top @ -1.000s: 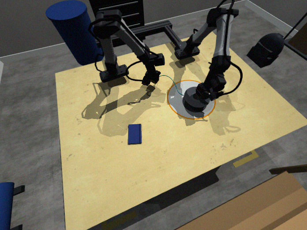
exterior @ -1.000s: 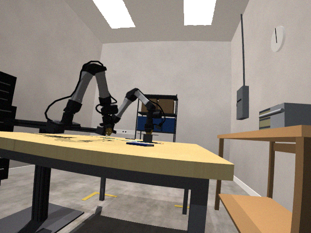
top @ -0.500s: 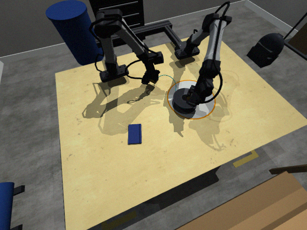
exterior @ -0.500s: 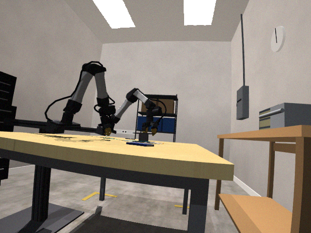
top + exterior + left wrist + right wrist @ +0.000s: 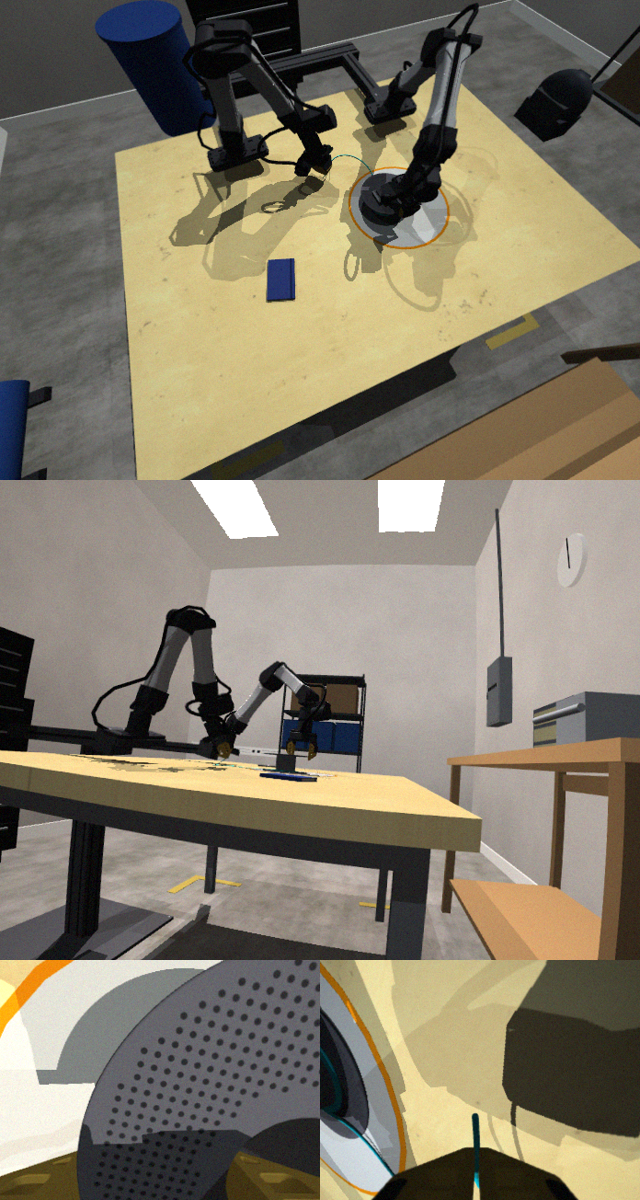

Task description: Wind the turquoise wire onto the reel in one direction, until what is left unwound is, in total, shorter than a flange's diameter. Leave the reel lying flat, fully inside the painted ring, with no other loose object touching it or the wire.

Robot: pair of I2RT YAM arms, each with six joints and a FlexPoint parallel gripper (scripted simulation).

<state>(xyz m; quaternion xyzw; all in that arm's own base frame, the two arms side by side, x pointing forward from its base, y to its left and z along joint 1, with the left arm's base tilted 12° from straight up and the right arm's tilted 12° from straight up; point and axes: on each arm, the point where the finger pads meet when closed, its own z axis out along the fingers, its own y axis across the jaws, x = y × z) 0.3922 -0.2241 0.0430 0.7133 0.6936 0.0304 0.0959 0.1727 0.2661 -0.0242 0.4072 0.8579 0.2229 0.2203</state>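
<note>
Right now my left hand is 5 cm past the dark grey reel and 3 cm above it. Round my left hand: black hex key: 24 cm behind, 39 cm to the left, 6 cm below; blue notebook: 7 cm ahead, 42 cm to the right, 6 cm below; orange painted ring: 4 cm behind, 4 cm to the left, 6 cm below.
</note>
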